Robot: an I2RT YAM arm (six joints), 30 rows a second.
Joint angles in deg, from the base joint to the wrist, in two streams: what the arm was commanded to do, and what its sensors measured. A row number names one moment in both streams.
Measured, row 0: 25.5 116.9 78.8 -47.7 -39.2 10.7
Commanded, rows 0 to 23: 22.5 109.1 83.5 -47.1 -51.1 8.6; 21.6 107.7 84.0 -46.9 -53.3 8.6; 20.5 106.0 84.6 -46.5 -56.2 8.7; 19.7 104.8 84.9 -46.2 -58.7 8.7; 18.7 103.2 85.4 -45.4 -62.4 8.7; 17.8 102.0 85.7 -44.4 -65.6 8.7; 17.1 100.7 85.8 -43.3 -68.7 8.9; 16.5 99.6 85.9 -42.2 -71.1 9.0; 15.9 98.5 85.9 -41.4 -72.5 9.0; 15.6 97.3 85.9 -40.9 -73.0 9.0; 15.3 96.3 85.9 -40.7 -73.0 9.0; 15.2 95.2 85.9 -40.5 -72.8 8.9; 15.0 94.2 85.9 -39.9 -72.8 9.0; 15.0 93.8 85.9 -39.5 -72.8 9.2; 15.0 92.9 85.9 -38.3 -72.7 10.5; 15.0 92.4 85.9 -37.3 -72.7 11.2; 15.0 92.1 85.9 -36.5 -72.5 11.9; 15.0 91.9 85.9 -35.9 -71.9 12.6; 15.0 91.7 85.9 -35.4 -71.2 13.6; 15.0 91.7 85.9 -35.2 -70.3 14.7; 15.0 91.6 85.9 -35.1 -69.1 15.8; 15.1 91.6 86.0 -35.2 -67.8 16.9; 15.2 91.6 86.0 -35.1 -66.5 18.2; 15.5 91.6 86.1 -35.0 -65.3 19.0
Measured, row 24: 15.0 94.0 84.4 -36.0 -67.6 14.9
